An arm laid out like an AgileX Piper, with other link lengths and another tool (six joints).
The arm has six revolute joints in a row. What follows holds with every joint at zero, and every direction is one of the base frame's.
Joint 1 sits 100.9 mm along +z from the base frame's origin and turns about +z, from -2.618 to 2.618 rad.
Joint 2 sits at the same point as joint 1 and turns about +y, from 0 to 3.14 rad.
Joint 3 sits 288.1 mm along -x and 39.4 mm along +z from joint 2 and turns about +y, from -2.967 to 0 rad.
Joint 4 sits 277.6 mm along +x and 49 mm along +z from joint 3 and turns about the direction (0.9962, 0, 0.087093), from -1.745 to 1.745 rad.
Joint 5 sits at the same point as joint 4 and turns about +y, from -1.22 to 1.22 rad.
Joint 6 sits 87 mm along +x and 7.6 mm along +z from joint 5 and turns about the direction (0.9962, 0, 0.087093), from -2.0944 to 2.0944 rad.
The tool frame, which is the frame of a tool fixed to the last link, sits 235.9 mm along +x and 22 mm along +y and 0.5 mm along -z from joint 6; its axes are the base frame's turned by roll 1.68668, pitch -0.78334 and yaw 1.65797 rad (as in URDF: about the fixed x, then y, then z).
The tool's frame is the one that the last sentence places.
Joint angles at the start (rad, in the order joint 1, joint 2, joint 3, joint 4, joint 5, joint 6):
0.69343, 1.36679, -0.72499, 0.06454, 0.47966, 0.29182
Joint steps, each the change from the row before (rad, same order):
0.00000, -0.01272, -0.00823, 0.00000, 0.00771, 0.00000
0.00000, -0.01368, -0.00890, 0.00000, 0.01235, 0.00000
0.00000, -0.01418, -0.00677, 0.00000, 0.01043, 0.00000
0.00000, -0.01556, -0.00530, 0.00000, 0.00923, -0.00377
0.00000, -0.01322, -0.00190, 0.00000, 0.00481, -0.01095
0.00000, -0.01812, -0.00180, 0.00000, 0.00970, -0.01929
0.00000, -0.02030, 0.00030, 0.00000, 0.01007, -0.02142
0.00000, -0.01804, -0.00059, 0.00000, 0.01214, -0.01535
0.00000, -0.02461, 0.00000, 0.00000, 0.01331, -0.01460
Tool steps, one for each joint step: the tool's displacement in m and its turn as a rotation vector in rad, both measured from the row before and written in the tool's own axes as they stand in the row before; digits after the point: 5 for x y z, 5 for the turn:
0.00546, 0.00104, -0.00514, -0.00518, 0.01170, -0.00350
0.00472, 0.00049, -0.00547, -0.00368, 0.00915, -0.00294
0.00428, 0.00037, -0.00529, -0.00390, 0.00936, -0.00295
0.00410, 0.00031, -0.00546, -0.00446, 0.00940, -0.00685
0.00278, 0.00023, -0.00420, -0.00420, 0.00644, -0.01334
0.00235, -0.00029, -0.00553, -0.00406, 0.00441, -0.02160
0.00164, -0.00062, -0.00573, -0.00410, 0.00358, -0.02360
0.00105, -0.00088, -0.00518, -0.00253, 0.00207, -0.01695
0.00203, -0.00084, -0.00697, -0.00494, 0.00625, -0.01742

